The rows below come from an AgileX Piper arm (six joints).
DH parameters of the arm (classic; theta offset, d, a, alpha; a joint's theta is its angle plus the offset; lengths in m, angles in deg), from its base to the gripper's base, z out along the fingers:
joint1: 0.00 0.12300 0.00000 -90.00
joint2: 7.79 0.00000 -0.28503 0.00
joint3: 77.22 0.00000 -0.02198 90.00
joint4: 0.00 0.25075 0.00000 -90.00
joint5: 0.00 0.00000 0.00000 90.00
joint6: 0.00 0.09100 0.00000 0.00
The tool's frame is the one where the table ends.
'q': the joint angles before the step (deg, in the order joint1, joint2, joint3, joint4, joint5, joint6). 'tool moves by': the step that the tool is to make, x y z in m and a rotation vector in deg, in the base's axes. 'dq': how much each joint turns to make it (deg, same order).
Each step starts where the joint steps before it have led.
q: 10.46 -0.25 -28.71 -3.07 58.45 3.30
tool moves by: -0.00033 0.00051 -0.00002 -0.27 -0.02 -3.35
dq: -3.67 0.00 0.00 0.22 0.00 -0.49
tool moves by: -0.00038 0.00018 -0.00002 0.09 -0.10 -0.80
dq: -0.87 -0.11 0.00 0.12 0.00 -0.02
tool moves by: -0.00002 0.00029 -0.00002 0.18 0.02 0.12
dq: 0.00 0.00 0.00 0.21 0.00 0.00
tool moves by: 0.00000 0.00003 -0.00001 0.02 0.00 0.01
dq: 0.00 0.00 0.00 0.02 0.00 0.00
